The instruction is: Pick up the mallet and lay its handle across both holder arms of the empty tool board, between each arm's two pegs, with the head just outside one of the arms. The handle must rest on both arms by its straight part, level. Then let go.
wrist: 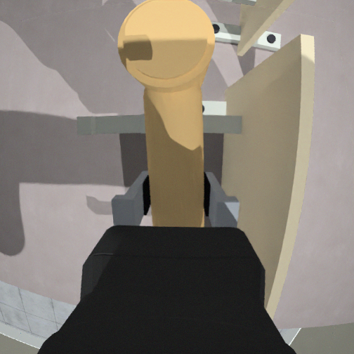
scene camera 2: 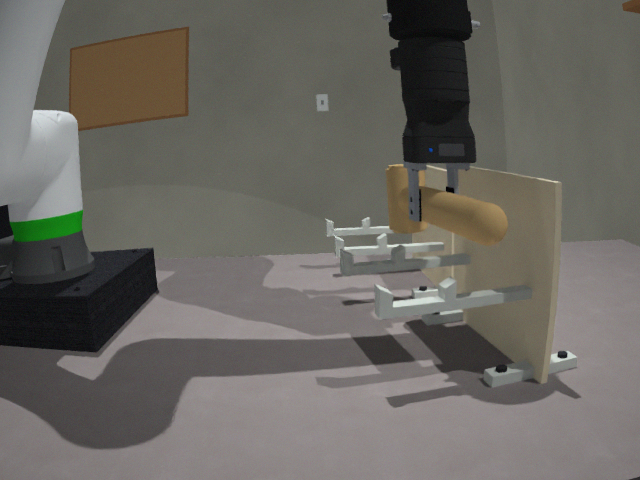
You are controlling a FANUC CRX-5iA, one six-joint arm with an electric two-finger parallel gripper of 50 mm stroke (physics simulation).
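Pixels of known places: gripper, between the fingertips: (scene camera 2: 434, 219); arm's base, origin of its link: (scene camera 2: 53, 272).
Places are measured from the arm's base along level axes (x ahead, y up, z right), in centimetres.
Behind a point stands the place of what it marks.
My gripper (scene camera 2: 433, 204) {y 7.5, x 55.1, z 6.1 cm} (wrist: 177, 184) is shut on the handle of the orange-tan mallet (scene camera 2: 465, 211) {y 9.9, x 57.0, z 17.7 cm} (wrist: 175, 120). The handle looks roughly level, high above the holder arms, with its head (scene camera 2: 397, 201) {y 8.7, x 51.1, z -0.4 cm} (wrist: 167, 45) toward the back. The near tool board (scene camera 2: 511, 248) {y 5.1, x 63.2, z 11.7 cm} (wrist: 265, 165) stands upright, right of the handle in the wrist view. Its near arm (scene camera 2: 413, 306) {y 1.9, x 51.9, z 20.1 cm} and far arm (scene camera 2: 372, 266) {y 1.8, x 47.9, z 4.0 cm} (wrist: 110, 125) carry nothing. In the wrist view the handle crosses over the far arm, the head lies beyond it, the far arm's inner peg does not show, and the near arm is hidden.
A second board (scene camera 2: 430, 258) {y 2.0, x 55.0, z 1.4 cm} (wrist: 260, 20) stands behind the near one, with pegged arms (scene camera 2: 361, 230) {y 0.4, x 45.5, z -28.9 cm} pointing left. Bolted feet (scene camera 2: 527, 370) {y -6.0, x 64.2, z 19.2 cm} (wrist: 227, 32) support the boards. The black robot pedestal (scene camera 2: 62, 315) {y -2.2, x 10.1, z 13.4 cm} is at the left in the scene view.
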